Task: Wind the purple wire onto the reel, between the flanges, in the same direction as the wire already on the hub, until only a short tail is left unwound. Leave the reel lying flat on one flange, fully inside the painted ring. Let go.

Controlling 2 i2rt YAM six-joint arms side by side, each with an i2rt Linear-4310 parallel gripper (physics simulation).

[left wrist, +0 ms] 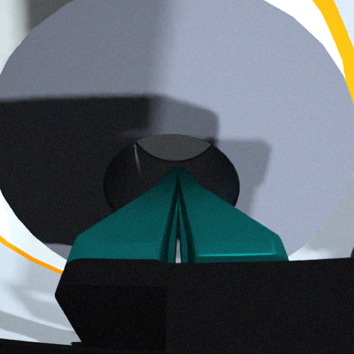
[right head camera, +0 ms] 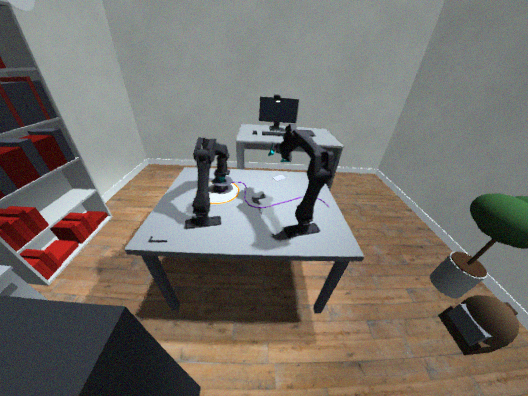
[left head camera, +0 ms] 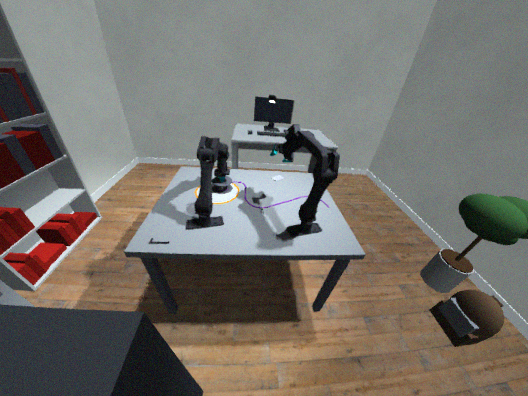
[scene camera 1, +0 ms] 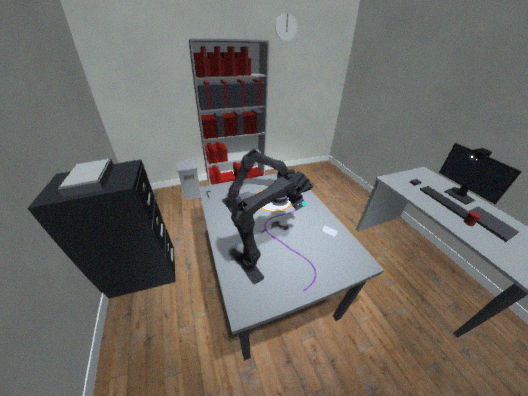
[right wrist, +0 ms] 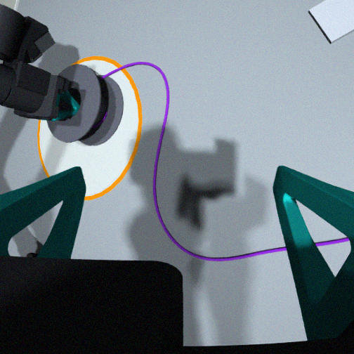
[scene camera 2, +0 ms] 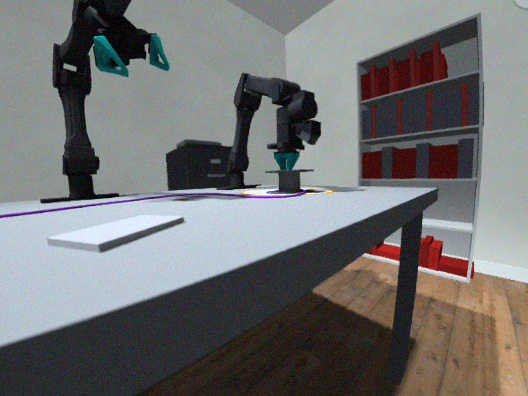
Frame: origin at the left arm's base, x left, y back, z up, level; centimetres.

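Seen in the pictures: left gripper, between the fingertips: [right head camera: 222,184] [left head camera: 222,183] [scene camera 2: 286,178]; right gripper, between the fingertips: [right head camera: 274,158] [left head camera: 276,158] [scene camera 2: 149,71]; left arm's base, origin of its link: [right head camera: 203,222] [left head camera: 205,223] [scene camera 1: 231,206] [scene camera 2: 237,188]; right arm's base, origin of its link: [right head camera: 302,230] [left head camera: 304,230] [scene camera 1: 249,268] [scene camera 2: 82,199].
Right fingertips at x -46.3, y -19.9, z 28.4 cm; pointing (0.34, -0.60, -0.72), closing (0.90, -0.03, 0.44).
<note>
Pixels of each thing's top centre, then the offset from my right fingertips to it. "spot": a spot on its surface instead.
- grey reel, centre of its top: [scene camera 2: 289,170] [left head camera: 222,180] [right head camera: 222,180] [scene camera 1: 279,193] dx +32.7, dy -15.0, dz -21.9 cm
- purple wire, a spot on its surface: [scene camera 2: 100,203] [scene camera 1: 289,247] spot: dx -8.7, dy +8.7, dz -28.1 cm
- thin white block, centre of its top: [scene camera 2: 126,225] [scene camera 1: 329,231] [left head camera: 277,177] dx -13.2, dy -23.1, dz -27.8 cm
- small black L-shaped piece, centre of its top: [left head camera: 159,240] dx +68.7, dy +28.9, dz -27.6 cm
The grey reel [scene camera 2: 289,182] [left wrist: 260,90] [right wrist: 75,132] lies flat on one flange inside the orange painted ring [right wrist: 141,120] [left wrist: 341,42]. Some purple wire shows on its hub in the right wrist view. From the hub the purple wire [right wrist: 155,185] [scene camera 1: 290,247] [scene camera 2: 100,203] runs in a long S across the table. My left gripper [scene camera 2: 286,168] [left wrist: 177,177] is shut and empty, pointing down with its fingertips at the hole in the reel's upper flange; how deep they reach is unclear. My right gripper [scene camera 2: 145,72] [right wrist: 178,176] is wide open and empty, high above the table.
A thin white block [right wrist: 337,21] [scene camera 2: 117,232] [left head camera: 278,178] lies near the table's far edge in the left head view. A small black L-shaped piece [left head camera: 159,242] lies at the near left corner. A separate desk [scene camera 1: 400,187] with a monitor stands beyond the table.
</note>
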